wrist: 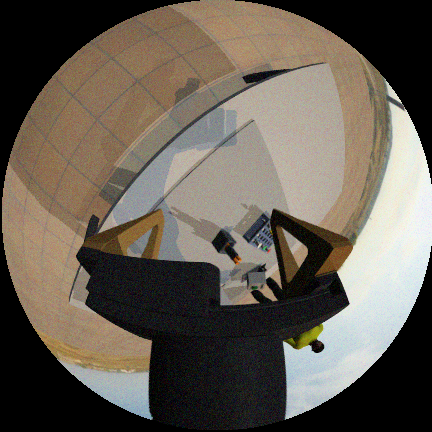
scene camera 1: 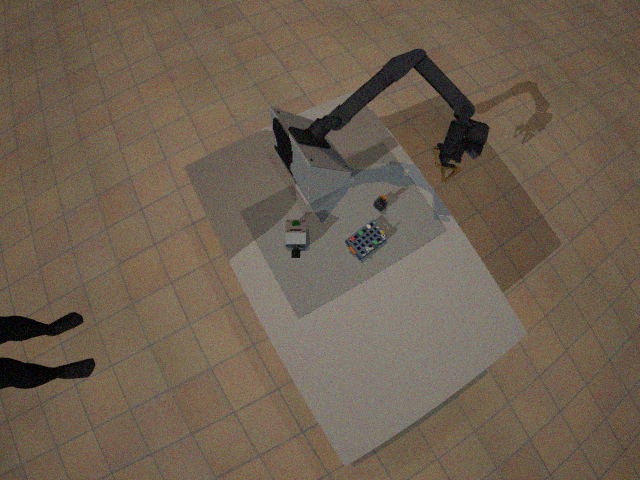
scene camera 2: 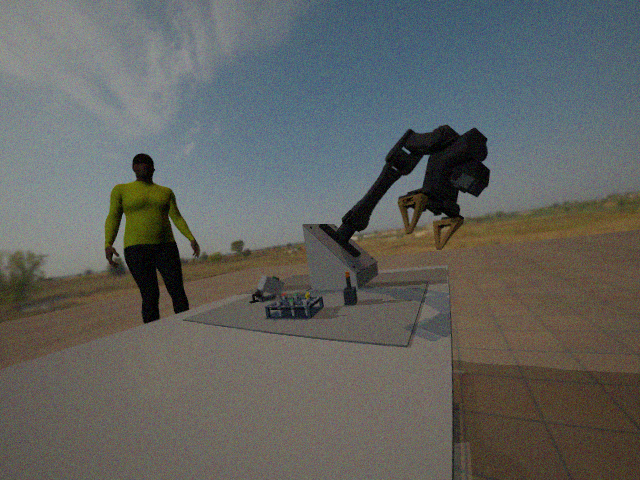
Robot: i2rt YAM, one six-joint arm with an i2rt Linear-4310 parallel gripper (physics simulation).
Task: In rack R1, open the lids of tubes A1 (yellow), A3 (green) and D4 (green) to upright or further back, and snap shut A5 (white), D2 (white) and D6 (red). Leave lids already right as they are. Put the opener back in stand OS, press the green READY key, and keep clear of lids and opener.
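Places are measured from the arm's base along level axes (x left, y back, z up), in centimetres.
Pixels of known places: gripper, fingertip midpoint: (wrist: 216, 214) (scene camera 1: 440, 175) (scene camera 2: 424, 241); arm's base, origin of the base link: (scene camera 1: 309, 139) (scene camera 2: 339, 240).
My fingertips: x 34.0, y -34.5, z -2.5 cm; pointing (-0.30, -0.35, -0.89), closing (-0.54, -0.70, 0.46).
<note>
For each thing: its top centre in the pictures, then the offset to it from my fingertips. "spot": a spot on its surface instead. Level surfaces: height alone.
- blue-grey tube rack, middle of its top: (scene camera 2: 291, 291) (wrist: 273, 243) (scene camera 1: 368, 236) dx -33.5, dy -3.5, dz -8.7 cm
- opener, middle of its top: (wrist: 238, 261) (scene camera 2: 346, 271) (scene camera 1: 384, 196) dx -20.7, dy +5.3, dz -6.0 cm
- green key, middle of its top: (scene camera 1: 295, 227) (scene camera 2: 269, 274) (wrist: 261, 287) dx -53.7, dy +11.5, dz -6.1 cm
- grey device, surface spot: (scene camera 1: 296, 238) spot: dx -55.1, dy +8.8, dz -8.4 cm
- grey mat, its level: dz -14.5 cm
- pale table, its level: dz -14.8 cm
My gripper (scene camera 1: 443, 164) (scene camera 2: 424, 240) (wrist: 216, 214) is wide open and empty, high up and beyond the table's side edge. The blue-grey tube rack (scene camera 1: 364, 240) (scene camera 2: 294, 308) (wrist: 258, 233) stands on the mat, with small red, green, white and yellow lids on it. The lid angles are too small to read. The opener (scene camera 1: 383, 197) (scene camera 2: 347, 279) (wrist: 234, 255), with an orange tip, stands upright in its dark stand (scene camera 1: 379, 204) (scene camera 2: 350, 296) (wrist: 223, 241). The green key (scene camera 1: 295, 223) (wrist: 254, 287) is on a grey device (scene camera 1: 296, 238) (scene camera 2: 270, 285) (wrist: 256, 278) across the mat.
The grey mat (scene camera 1: 310, 297) (scene camera 2: 377, 333) (wrist: 250, 150) lies on the pale table (scene camera 1: 403, 351) (scene camera 2: 232, 408) (wrist: 315, 125). The arm's slanted base block (scene camera 1: 336, 180) (scene camera 2: 325, 263) stands behind the mat. A person in a yellow-green top (scene camera 2: 147, 211) (wrist: 305, 338) stands off the table.
</note>
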